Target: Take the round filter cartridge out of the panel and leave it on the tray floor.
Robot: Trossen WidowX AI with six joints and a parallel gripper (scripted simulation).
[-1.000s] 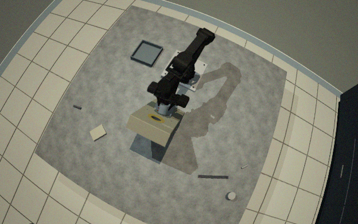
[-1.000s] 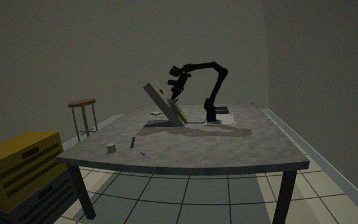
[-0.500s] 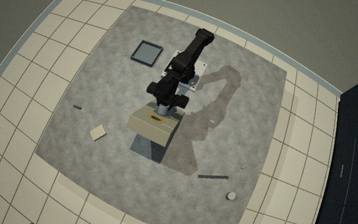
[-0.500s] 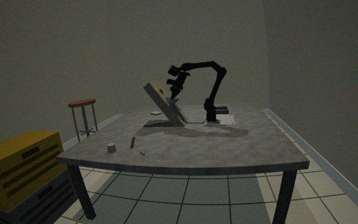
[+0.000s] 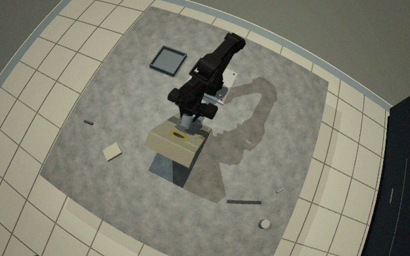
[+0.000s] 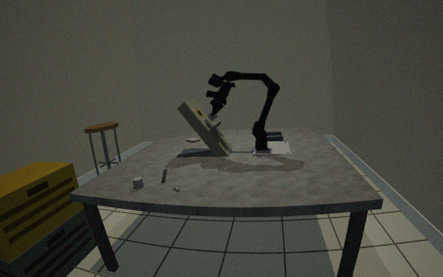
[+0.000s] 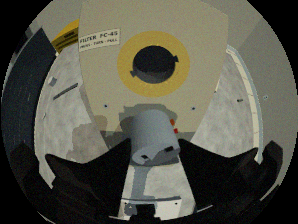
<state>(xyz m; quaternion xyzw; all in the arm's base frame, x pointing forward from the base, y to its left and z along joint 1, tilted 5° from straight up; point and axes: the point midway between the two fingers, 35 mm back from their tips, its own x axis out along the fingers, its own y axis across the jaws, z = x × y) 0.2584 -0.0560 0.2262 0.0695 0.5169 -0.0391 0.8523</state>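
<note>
The flat blue-grey tray is 370 mm behind my gripper tip, 230 mm to the right of it and 210 mm below it. Round my gripper tip: round filter cartridge: right at my gripper tip; tan service panel: 70 mm below, 50 mm ahead; beige tile: 320 mm to the right, 210 mm below, 200 mm ahead.
</note>
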